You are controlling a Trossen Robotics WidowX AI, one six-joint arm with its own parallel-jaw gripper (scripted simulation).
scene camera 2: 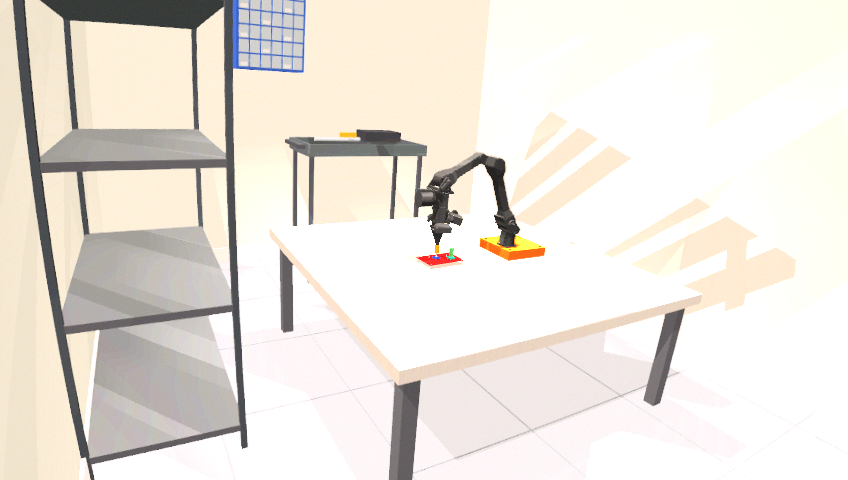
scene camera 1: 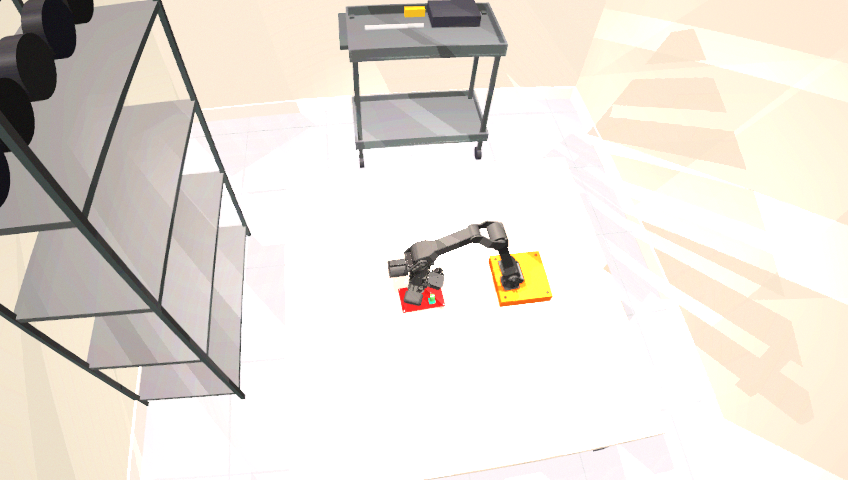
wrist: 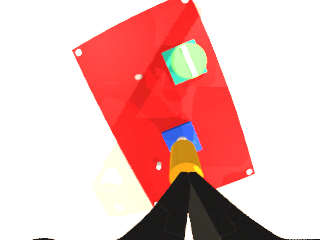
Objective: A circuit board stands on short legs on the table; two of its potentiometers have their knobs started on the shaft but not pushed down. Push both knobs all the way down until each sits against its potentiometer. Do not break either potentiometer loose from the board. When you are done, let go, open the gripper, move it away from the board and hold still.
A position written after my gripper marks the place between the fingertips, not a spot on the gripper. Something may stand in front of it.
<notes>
My gripper [scene camera 1: 416, 291] is shut, with nothing in its grasp.
My gripper also shows in scene camera 2 [scene camera 2: 437, 244] and in the wrist view [wrist: 187, 179].
</notes>
